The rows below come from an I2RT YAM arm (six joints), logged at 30 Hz.
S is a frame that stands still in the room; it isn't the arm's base.
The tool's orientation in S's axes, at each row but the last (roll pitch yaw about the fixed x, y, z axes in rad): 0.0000 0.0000 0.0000; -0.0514 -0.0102 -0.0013; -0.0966 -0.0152 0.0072; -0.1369 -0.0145 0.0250; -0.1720 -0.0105 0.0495; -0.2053 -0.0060 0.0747
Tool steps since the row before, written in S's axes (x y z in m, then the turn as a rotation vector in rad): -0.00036 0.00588 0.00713 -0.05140 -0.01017 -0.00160; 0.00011 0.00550 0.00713 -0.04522 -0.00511 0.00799; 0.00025 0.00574 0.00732 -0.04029 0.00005 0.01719; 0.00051 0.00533 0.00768 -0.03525 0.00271 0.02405; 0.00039 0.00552 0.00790 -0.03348 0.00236 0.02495; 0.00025 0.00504 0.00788 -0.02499 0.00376 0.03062
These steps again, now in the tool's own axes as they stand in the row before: -0.00036 0.00588 0.00713 -0.05140 -0.01017 -0.00160; 0.00018 0.00513 0.00740 -0.04513 -0.00560 0.00817; 0.00040 0.00501 0.00783 -0.04002 -0.00138 0.01775; 0.00075 0.00422 0.00832 -0.03482 0.00021 0.02482; 0.00075 0.00406 0.00872 -0.03306 -0.00038 0.02561; 0.00067 0.00330 0.00873 -0.02446 -0.00078 0.03127
